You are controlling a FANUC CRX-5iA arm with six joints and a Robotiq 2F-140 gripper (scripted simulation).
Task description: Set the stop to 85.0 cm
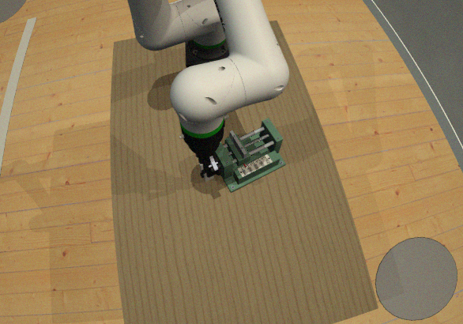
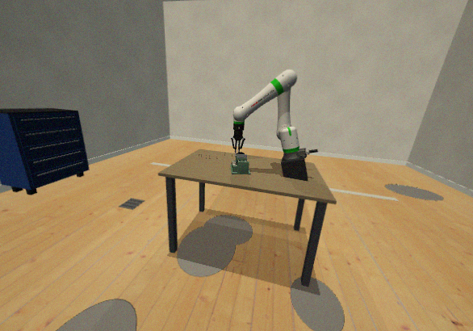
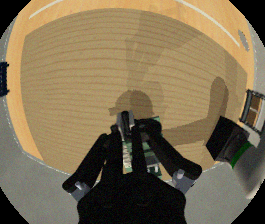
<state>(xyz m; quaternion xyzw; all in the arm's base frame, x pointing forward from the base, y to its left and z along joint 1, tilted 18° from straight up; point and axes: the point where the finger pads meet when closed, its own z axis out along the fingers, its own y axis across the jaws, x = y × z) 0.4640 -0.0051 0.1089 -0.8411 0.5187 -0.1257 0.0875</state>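
Now: the stop block 9 cm to the left of my hand, 7 cm behind it and 1 cm below it.
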